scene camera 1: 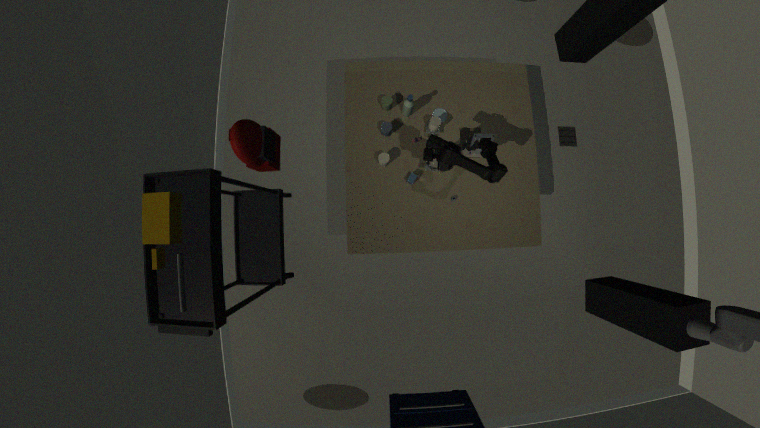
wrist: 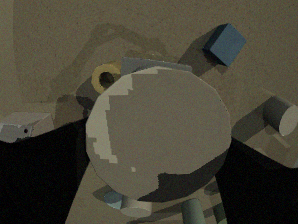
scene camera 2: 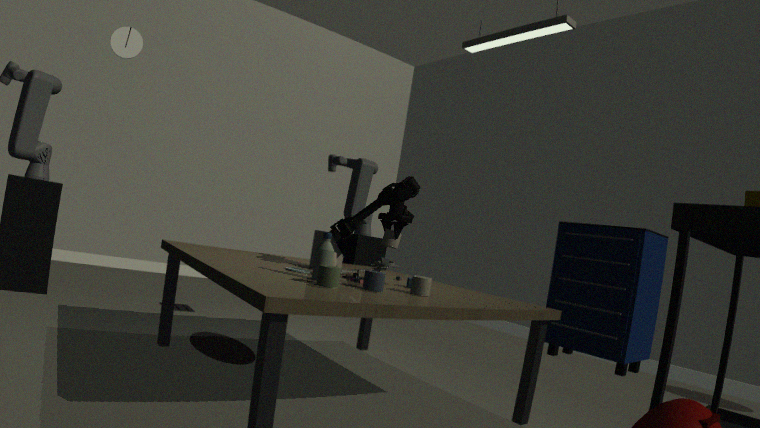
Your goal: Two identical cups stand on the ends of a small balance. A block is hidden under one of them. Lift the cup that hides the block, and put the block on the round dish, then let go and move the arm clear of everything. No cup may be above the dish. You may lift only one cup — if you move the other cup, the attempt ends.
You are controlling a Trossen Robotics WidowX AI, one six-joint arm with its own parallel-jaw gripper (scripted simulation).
Scene:
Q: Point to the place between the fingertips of my gripper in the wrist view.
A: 156,128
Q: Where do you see a blue cube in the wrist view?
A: At 226,42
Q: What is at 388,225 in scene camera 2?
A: My gripper.

